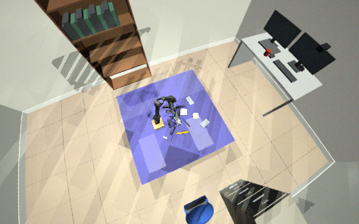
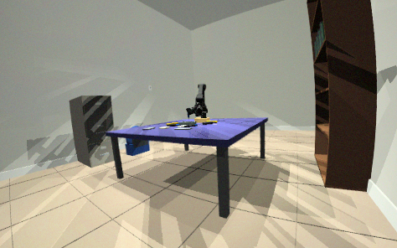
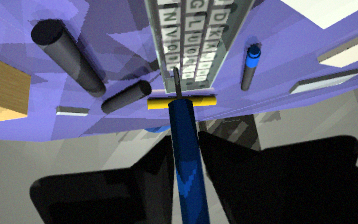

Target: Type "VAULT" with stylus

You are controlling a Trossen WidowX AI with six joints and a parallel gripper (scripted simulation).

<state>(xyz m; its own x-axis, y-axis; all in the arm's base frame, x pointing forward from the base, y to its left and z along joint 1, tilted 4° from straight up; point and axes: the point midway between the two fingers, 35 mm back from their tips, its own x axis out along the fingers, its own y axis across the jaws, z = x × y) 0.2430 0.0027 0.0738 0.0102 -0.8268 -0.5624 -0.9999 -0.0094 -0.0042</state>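
My gripper tip is 140 mm short of the white paper, 100 mm above it and 40 mm to the right of it. The rest, counted from my gripper tip: blue stylus 10 mm below; then yellow pen 230 mm to the right, 90 mm below, 20 mm ahead.
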